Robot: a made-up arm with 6 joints.
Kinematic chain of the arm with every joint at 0, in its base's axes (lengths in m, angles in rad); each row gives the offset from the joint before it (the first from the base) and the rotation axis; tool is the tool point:
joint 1: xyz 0 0 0.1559 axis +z
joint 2: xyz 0 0 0 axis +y
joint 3: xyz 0 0 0.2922 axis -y
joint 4: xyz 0 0 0 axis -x
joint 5: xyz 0.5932 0 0 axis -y
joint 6: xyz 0 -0.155 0 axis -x
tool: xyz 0 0 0
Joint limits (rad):
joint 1: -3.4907..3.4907
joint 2: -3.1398..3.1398
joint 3: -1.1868..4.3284
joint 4: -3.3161..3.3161
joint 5: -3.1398..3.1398
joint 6: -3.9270..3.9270
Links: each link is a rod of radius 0.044 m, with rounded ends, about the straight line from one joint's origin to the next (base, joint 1, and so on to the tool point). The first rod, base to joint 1, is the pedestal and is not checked.
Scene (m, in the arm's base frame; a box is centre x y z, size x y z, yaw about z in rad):
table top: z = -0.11
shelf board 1: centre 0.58 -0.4 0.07 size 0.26 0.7 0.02 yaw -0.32
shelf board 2: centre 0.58 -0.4 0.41 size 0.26 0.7 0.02 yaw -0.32
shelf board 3: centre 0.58 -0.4 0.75 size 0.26 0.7 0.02 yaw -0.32
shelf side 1: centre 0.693 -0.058 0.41 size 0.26 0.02 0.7 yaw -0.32
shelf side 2: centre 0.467 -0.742 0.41 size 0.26 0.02 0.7 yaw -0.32
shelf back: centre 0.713 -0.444 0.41 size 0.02 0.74 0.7 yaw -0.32
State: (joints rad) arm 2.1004 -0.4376 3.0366 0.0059 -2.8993 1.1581
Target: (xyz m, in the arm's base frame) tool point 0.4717 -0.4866 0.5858
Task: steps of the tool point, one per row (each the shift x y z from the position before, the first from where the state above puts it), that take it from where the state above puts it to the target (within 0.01 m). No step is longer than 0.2 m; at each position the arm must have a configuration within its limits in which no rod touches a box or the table.
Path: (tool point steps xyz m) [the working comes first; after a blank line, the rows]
Joints at the target: 2.1112 -0.2986 2.6138 -0.1052 -2.8993 1.1581
Straight joint move there: touches shelf board 2.

1: -0.0725 0.0125 0.0118
2: -0.0678 0.0232 0.0001
3: -0.0609 0.0310 -0.0119
4: 0.0235 -0.0207 0.1783
5: 0.0061 0.0339 0.1815
6: 0.0772 -0.0334 0.0102
7: 0.0867 -0.0209 -0.0102

